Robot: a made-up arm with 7 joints. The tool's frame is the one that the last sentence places.
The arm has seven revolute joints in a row. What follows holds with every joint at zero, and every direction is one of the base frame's.
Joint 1 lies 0.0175 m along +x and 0.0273 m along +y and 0.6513 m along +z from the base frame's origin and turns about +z.
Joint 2 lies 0.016 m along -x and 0.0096 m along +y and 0.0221 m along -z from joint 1 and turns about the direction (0, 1, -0.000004).
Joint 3 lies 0.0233 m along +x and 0.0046 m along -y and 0.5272 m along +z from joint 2 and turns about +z.
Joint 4 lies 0.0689 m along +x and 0.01 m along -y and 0.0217 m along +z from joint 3 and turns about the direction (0, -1, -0.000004).
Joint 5 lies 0.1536 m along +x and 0.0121 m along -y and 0.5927 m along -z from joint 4 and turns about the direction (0, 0.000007, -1).
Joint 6 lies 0.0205 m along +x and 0.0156 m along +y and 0.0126 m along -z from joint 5 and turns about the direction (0, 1, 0.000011).
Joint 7 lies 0.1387 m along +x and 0.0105 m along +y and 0.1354 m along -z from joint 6 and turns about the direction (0, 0.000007, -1).
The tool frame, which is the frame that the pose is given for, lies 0.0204 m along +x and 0.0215 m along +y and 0.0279 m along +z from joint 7; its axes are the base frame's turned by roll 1.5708, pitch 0 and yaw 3.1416 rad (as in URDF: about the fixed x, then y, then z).
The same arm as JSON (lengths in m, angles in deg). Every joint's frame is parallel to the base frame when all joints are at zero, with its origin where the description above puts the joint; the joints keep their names.
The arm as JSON. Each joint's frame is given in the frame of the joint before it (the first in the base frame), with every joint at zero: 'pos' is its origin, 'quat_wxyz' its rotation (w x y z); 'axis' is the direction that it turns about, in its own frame. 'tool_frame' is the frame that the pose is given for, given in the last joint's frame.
{
  "length_unit": "m",
  "angle_unit": "deg",
  "joints": [
    {
      "joint": "joint 1",
      "pos": [
        0.0175,
        0.0273,
        0.6513
      ],
      "quat_wxyz": [
        1.0,
        0.0,
        0.0,
        0.0
      ],
      "axis": "+z"
    },
    {
      "joint": "joint 2",
      "pos": [
        -0.016,
        0.0096,
        -0.0221
      ],
      "quat_wxyz": [
        1.0,
        0.0,
        0.0,
        0.0
      ],
      "axis": "+y"
    },
    {
      "joint": "joint 3",
      "pos": [
        0.0233,
        -0.0046,
        0.5272
      ],
      "quat_wxyz": [
        1.0,
        0.0,
        0.0,
        0.0
      ],
      "axis": "+z"
    },
    {
      "joint": "joint 4",
      "pos": [
        0.0689,
        -0.01,
        0.0217
      ],
      "quat_wxyz": [
        1.0,
        0.0,
        0.0,
        0.0
      ],
      "axis": "-y"
    },
    {
      "joint": "joint 5",
      "pos": [
        0.1536,
        -0.0121,
        -0.5927
      ],
      "quat_wxyz": [
        1.0,
        0.0,
        0.0,
        0.0
      ],
      "axis": "-z"
    },
    {
      "joint": "joint 6",
      "pos": [
        0.0205,
        0.0156,
        -0.0126
      ],
      "quat_wxyz": [
        1.0,
        0.0,
        0.0,
        0.0
      ],
      "axis": "+y"
    },
    {
      "joint": "joint 7",
      "pos": [
        0.1387,
        0.0105,
        -0.1354
      ],
      "quat_wxyz": [
        1.0,
        0.0,
        0.0,
        0.0
      ],
      "axis": "-z"
    }
  ],
  "tool_frame": {
    "pos": [
      0.0204,
      0.0215,
      0.0279
    ],
    "quat_wxyz": [
      0.000003,
      0.000003,
      -0.707108,
      -0.707106
    ]
  }
}

